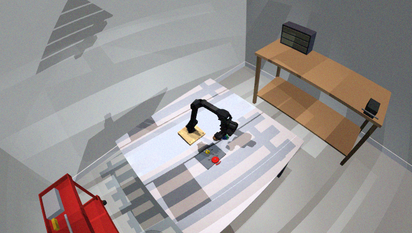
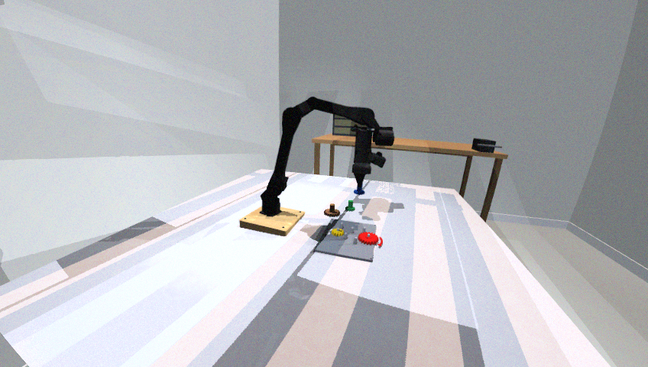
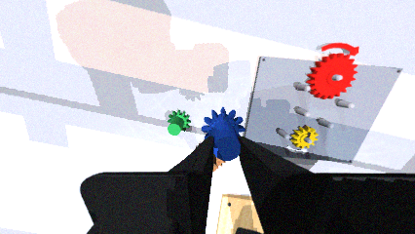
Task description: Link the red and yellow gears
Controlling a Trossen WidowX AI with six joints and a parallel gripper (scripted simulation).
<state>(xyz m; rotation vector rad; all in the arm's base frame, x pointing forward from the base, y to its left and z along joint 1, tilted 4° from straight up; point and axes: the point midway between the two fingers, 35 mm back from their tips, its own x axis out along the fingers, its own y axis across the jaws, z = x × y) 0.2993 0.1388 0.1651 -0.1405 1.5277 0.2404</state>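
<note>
The red gear is 150 mm to the right of my gripper tip, 110 mm below it and 80 mm ahead of it. Round my gripper tip: blue gear (10 mm below); brown gear (110 mm below, 100 mm behind, 10 mm to the right); green gear (110 mm below, 60 mm to the left, 50 mm behind).
</note>
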